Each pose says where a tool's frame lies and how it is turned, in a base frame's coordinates. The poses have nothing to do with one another.
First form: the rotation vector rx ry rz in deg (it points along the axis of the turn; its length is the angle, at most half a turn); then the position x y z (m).
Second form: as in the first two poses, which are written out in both.
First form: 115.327 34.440 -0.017 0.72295 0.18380 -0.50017
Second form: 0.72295 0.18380 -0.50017 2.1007 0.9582 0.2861 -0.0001
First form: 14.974 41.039 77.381 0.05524 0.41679 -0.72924
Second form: 0.05524 0.41679 -0.72924 1.5509 0.1685 0.4618 0.8708
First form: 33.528 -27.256 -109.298 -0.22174 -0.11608 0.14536
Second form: -0.22174 -0.11608 0.14536 2.0513 0.2853 -0.2319 -0.9300
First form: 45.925 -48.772 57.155 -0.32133 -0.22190 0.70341
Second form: -0.32133 -0.22190 0.70341 1.5369 0.5215 -0.5539 0.6490
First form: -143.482 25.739 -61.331 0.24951 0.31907 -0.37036
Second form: 0.24951 0.31907 -0.37036 2.7602 -0.9073 0.1628 -0.3878
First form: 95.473 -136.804 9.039 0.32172 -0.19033 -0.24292
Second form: 0.32172 -0.19033 -0.24292 2.9159 0.5715 -0.8188 0.0541
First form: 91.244 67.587 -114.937 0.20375 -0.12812 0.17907
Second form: 0.20375 -0.12812 0.17907 2.8199 0.5647 0.4183 -0.7114
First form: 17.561 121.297 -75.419 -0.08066 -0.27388 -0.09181
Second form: -0.08066 -0.27388 -0.09181 2.5117 0.1220 0.8429 -0.5241
